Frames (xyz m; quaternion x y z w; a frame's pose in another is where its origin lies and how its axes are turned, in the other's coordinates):
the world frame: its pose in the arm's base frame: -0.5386 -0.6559 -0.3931 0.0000 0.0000 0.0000 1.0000
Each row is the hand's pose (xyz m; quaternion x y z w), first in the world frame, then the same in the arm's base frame.
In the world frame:
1: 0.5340 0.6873 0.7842 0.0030 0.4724 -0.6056 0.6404
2: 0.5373 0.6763 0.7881 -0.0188 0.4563 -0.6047 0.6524
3: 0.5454 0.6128 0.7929 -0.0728 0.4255 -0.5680 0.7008
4: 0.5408 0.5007 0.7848 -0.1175 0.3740 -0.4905 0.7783
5: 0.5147 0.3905 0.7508 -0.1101 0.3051 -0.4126 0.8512
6: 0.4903 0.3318 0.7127 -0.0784 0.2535 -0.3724 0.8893
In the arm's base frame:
1: -0.0046 0.0314 0.3911 0.0030 0.4724 -0.6056 0.6404
2: -0.0013 0.0204 0.3950 -0.0188 0.4563 -0.6047 0.6524
3: 0.0068 -0.0431 0.3998 -0.0728 0.4255 -0.5680 0.7008
4: 0.0022 -0.1552 0.3917 -0.1175 0.3740 -0.4905 0.7783
5: -0.0239 -0.2654 0.3577 -0.1101 0.3051 -0.4126 0.8512
6: -0.0483 -0.3241 0.3196 -0.0784 0.2535 -0.3724 0.8893

